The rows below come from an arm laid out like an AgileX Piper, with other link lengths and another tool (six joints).
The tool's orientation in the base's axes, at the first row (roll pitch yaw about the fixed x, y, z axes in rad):
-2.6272, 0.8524, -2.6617
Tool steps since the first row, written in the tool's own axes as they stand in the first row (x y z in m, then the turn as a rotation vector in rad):
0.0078, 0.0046, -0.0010, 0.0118, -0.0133, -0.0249
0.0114, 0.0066, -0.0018, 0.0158, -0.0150, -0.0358
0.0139, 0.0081, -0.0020, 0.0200, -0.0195, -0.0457
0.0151, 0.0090, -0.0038, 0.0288, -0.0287, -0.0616
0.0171, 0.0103, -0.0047, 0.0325, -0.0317, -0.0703
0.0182, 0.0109, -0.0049, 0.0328, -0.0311, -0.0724
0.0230, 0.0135, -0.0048, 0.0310, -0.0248, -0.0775
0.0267, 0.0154, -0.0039, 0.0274, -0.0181, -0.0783
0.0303, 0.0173, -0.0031, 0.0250, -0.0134, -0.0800
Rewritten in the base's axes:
-0.0057, 0.0021, -0.0068, -0.0260, -0.0128, 0.0097
-0.0086, 0.0030, -0.0097, -0.0371, -0.0142, 0.0135
-0.0103, 0.0037, -0.0119, -0.0472, -0.0184, 0.0174
-0.0125, 0.0044, -0.0121, -0.0645, -0.0276, 0.0229
-0.0145, 0.0051, -0.0135, -0.0735, -0.0304, 0.0261
-0.0154, 0.0054, -0.0144, -0.0754, -0.0296, 0.0269
-0.0183, 0.0064, -0.0189, -0.0789, -0.0224, 0.0291
-0.0199, 0.0069, -0.0229, -0.0780, -0.0149, 0.0301
-0.0215, 0.0075, -0.0266, -0.0783, -0.0095, 0.0314

